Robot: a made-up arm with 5 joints. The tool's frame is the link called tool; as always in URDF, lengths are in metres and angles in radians. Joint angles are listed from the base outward. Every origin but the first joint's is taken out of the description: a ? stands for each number. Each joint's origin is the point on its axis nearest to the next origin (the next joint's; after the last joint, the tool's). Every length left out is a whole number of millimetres.
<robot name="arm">
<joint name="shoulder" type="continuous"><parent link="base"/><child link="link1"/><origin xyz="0 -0.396 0.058" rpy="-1.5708 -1.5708 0"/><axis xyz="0 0 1"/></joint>
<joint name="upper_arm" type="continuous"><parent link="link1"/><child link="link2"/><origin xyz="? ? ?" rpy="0 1.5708 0"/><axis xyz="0 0 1"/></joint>
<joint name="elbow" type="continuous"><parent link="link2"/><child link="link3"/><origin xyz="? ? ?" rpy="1.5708 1.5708 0"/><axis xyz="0 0 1"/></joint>
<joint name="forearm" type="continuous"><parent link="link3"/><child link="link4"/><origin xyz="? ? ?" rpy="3.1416 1.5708 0"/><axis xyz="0 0 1"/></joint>
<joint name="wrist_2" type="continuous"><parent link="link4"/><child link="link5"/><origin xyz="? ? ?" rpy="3.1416 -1.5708 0"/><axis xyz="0 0 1"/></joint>
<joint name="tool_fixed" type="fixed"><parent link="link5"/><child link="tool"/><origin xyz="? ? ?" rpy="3.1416 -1.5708 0"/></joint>
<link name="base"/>
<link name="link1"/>
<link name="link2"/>
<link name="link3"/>
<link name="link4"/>
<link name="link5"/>
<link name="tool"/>
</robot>
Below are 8 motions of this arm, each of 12 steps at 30 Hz.
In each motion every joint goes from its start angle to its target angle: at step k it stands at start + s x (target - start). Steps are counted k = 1, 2, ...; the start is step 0. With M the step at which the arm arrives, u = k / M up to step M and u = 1 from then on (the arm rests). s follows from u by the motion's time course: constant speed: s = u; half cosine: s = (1 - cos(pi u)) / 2; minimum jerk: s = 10 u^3 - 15 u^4 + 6 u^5.
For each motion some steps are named. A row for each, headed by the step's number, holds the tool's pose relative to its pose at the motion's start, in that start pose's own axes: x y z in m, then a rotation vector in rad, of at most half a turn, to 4 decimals.
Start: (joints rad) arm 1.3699 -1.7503 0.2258 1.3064 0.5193
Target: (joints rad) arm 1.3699 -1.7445 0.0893 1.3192 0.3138
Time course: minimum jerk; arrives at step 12
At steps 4, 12:
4: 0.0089 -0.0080 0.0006 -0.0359 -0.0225 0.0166
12: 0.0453 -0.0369 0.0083 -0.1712 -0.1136 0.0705

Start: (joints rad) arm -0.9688 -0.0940 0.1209 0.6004 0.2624
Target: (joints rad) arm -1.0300 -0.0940 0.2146 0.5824 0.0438
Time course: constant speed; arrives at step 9
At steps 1, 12:
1: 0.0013 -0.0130 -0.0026 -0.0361 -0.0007 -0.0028
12: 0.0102 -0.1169 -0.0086 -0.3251 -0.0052 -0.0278

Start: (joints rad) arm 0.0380 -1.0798 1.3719 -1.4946 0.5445
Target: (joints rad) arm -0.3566 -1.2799 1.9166 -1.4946 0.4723
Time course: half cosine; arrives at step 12
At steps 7, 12:
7: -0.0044 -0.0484 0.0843 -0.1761 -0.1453 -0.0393
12: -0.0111 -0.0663 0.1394 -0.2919 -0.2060 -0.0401

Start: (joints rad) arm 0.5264 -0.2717 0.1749 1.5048 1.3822
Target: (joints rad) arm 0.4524 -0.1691 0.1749 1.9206 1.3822
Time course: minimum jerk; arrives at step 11
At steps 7, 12:
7: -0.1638 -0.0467 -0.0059 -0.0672 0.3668 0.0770
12: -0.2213 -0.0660 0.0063 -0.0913 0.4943 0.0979

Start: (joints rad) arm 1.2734 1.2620 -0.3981 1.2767 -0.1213
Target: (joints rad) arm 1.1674 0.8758 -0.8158 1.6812 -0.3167
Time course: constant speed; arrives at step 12
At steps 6, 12:
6: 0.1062 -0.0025 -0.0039 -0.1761 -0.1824 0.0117
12: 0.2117 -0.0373 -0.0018 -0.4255 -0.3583 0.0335

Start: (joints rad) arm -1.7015 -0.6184 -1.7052 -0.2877 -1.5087
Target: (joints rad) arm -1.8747 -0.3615 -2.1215 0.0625 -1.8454
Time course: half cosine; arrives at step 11
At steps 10, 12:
10: 0.0653 0.0126 0.1183 0.1291 -0.4225 0.3014
12: 0.0664 0.0123 0.1209 0.1329 -0.4307 0.3050

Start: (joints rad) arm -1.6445 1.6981 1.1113 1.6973 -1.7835
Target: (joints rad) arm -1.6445 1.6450 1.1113 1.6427 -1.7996
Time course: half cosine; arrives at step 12
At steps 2, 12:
2: -0.0004 -0.0007 0.0000 0.0021 0.0052 0.0007
12: -0.0066 -0.0100 -0.0001 0.0313 0.0773 0.0125

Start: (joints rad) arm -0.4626 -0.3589 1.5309 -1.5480 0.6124
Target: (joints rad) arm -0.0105 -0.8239 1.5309 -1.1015 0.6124
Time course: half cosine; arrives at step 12
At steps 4, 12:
4: -0.0127 -0.0223 0.0218 -0.1236 0.0911 0.1928
12: -0.0043 -0.1077 0.1299 -0.5309 0.3472 0.7284

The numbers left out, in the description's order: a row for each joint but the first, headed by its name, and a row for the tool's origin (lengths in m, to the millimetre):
upper_arm: -0.103 0.001 0
elbow: 0.148 -0.279 0
forearm: 0.131 0.095 0
wrist_2: 0.163 0.099 0
tool: -0.286 -0.034 0

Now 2 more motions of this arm.
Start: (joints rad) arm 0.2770 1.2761 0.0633 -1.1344 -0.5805
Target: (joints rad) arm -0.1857 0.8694 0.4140 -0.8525 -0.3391
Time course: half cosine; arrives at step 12
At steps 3, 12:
3: 0.0268 -0.0299 0.0184 -0.0011 -0.0831 -0.0761
12: 0.0936 -0.2082 0.1432 -0.0742 -0.5399 -0.4676

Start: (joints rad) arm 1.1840 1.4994 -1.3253 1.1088 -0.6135
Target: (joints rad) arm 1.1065 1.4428 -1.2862 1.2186 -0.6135
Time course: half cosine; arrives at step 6
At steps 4, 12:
4: -0.0157 -0.0050 -0.0061 -0.0743 0.0068 0.0985
12: -0.0213 -0.0068 -0.0082 -0.0981 0.0101 0.1322

